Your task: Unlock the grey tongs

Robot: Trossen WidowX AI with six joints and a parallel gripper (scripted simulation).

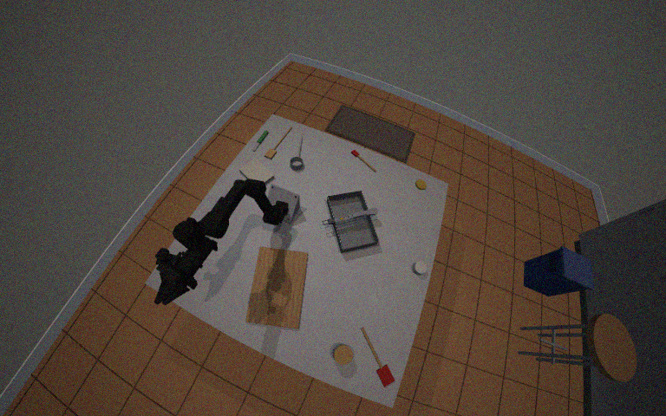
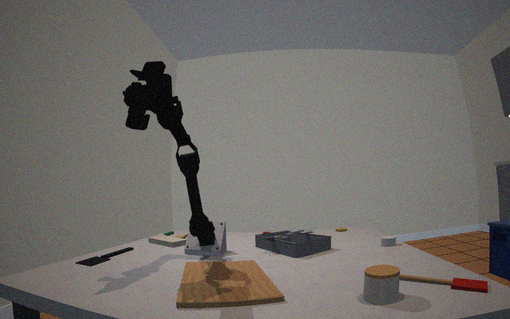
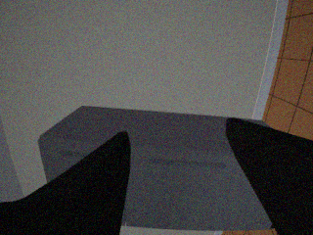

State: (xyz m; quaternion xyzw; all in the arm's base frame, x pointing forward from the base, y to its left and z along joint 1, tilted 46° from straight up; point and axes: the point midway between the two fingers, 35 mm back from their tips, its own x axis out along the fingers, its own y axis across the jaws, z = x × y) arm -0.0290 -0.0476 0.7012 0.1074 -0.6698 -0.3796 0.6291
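My gripper tip is 400 mm short of the yellow lock, 600 mm to the right of it and 440 mm above it. From my gripper tip the other things lie so: red spatula (740 mm ahead, 10 mm to the right, 500 mm below); wooden board (200 mm ahead, 200 mm to the left, 500 mm below); black spatula (280 mm behind, 370 mm to the left, 510 mm below).
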